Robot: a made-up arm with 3 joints. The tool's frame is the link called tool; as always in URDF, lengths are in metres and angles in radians.
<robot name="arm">
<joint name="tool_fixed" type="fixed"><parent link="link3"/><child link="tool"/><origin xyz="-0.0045 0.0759 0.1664"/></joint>
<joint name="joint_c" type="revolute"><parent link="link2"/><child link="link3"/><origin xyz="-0.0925 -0.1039 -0.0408"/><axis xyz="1 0 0"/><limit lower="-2.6" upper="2.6"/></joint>
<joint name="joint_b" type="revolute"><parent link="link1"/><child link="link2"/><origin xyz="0.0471 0.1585 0.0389"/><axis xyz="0 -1 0"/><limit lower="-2.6" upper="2.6"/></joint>
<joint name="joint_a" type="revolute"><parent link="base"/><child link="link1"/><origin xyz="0 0 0.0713"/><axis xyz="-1 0 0"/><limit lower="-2.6" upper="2.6"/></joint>
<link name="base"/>
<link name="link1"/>
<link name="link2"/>
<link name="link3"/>
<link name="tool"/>
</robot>
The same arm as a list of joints. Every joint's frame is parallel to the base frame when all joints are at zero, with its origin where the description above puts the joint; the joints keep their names.
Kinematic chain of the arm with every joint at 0, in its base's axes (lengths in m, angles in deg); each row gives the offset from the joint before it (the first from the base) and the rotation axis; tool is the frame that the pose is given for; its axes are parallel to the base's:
joint_a: xyz 0 0 0.0713 axis -x
joint_b: xyz 0.0471 0.1585 0.0389 axis -y
joint_c: xyz -0.0925 -0.1039 -0.0408 axis +x
tool: xyz -0.0045 0.0759 0.1664
Joint limits (deg, base to tool): -148.97..148.97 -148.97..148.97 -148.97..148.97

